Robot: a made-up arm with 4 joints.
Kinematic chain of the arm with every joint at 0, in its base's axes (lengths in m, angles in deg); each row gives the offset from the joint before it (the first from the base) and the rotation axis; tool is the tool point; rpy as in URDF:
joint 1: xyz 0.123 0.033 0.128 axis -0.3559 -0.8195 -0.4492
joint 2: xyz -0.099 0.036 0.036 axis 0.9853 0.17 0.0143
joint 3: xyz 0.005 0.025 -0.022 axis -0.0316 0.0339 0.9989
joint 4: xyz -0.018 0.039 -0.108 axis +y
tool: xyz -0.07 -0.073 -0.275 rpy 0 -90 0
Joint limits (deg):
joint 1: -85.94..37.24
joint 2: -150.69..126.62
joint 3: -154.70..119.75
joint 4: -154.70..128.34
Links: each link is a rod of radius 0.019 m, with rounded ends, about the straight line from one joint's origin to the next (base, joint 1, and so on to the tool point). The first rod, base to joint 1, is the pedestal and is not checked.
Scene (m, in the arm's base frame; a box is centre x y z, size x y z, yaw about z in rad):
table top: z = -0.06
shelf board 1: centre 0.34 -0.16 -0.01 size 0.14 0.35 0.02 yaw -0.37
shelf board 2: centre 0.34 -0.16 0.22 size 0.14 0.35 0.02 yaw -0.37
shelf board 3: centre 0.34 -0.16 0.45 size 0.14 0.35 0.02 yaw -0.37
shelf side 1: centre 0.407 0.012 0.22 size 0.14 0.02 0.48 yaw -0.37
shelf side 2: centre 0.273 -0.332 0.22 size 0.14 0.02 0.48 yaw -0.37
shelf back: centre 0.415 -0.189 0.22 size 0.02 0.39 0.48 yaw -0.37
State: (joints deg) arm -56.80 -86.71 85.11 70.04
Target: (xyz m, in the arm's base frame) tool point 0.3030 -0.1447 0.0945
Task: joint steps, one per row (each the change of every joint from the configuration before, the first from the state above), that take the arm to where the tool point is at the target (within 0.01 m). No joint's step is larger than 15 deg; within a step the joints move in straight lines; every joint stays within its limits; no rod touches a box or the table.
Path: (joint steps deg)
1: 10.18 12.68 3.19 10.71
2: 10.18 12.68 3.19 10.71
3: 10.18 12.67 3.20 10.70
4: -1.95 12.74 2.69 2.84
5: -1.94 12.74 2.70 2.83
6: -1.95 12.74 2.69 2.83
7: -1.95 12.74 2.70 2.84
8: -1.95 12.74 2.69 2.83
9: -1.95 12.74 2.70 2.84
10: -3.99 -13.21 -0.26 -7.65
11: -3.98 -13.21 -0.27 -7.64
12: -3.99 -13.20 -0.26 -7.64
13: -3.98 -13.21 -0.26 -7.65
14: -3.99 -13.20 -0.27 -7.64

